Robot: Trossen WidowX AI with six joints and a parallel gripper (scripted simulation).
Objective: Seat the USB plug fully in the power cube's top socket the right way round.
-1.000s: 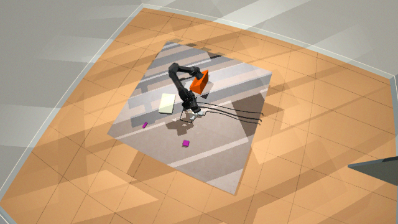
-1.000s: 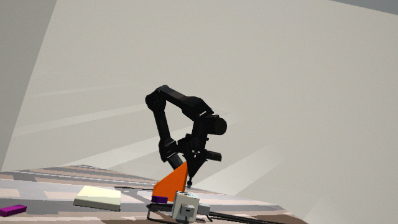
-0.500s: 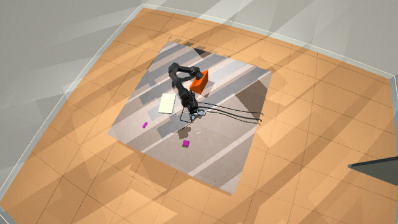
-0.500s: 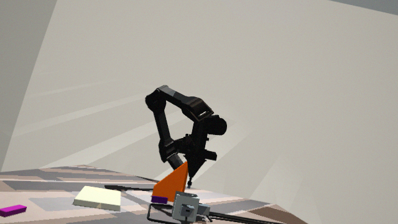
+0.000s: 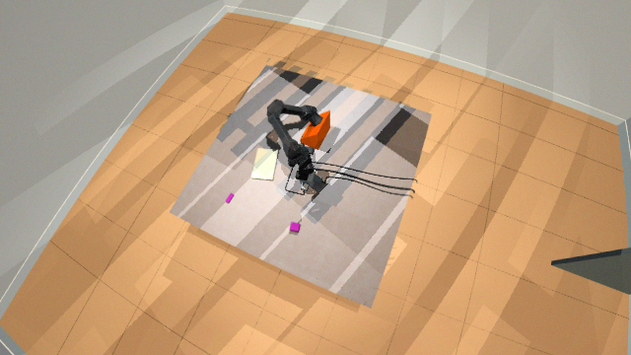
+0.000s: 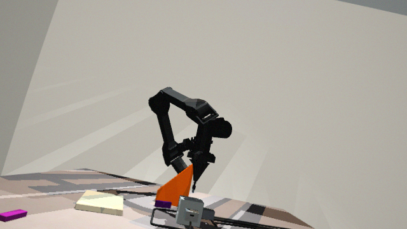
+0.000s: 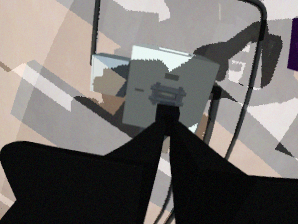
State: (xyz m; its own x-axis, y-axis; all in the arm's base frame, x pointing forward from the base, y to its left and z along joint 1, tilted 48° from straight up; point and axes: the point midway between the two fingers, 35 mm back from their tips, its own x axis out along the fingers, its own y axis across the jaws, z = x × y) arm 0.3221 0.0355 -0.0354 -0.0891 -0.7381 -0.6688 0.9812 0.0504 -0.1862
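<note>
Now: the dark USB plug 20 mm below my gripper tip. From my gripper tip the other things lie so: cream pad: 290 mm to the right, 130 mm below; purple block: 400 mm to the right, 280 mm ahead, 130 mm below.
</note>
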